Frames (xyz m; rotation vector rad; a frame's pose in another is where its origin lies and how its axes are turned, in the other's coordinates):
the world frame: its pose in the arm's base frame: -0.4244 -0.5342 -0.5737 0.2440 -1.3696 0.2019
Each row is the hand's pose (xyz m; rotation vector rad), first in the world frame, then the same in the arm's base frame.
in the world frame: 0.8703 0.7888 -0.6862 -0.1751 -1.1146 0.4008
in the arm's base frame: 0.1625 0.4192 0.1991 -0.1074 -2.5306 0.2928
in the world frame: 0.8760 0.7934 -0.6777 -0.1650 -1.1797 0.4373
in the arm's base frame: 0.1542 0.4211 0.2065 -0.1246 -2.5981 0.3262
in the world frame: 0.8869 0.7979 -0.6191 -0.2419 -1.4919 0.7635
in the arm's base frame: 0.0999 0.4086 0.2280 -0.4775 -2.9136 0.5347
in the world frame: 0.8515 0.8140 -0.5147 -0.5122 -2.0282 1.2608
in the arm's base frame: -0.0095 0.3939 0.2131 0.9376 2.4023 -0.5171
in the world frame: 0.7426 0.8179 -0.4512 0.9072 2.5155 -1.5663
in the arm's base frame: -0.0909 0.3793 0.1179 1.1132 1.6384 -0.2570
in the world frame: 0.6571 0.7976 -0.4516 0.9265 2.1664 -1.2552
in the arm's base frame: -0.1010 0.3599 0.0328 1.1188 1.2065 -0.0585
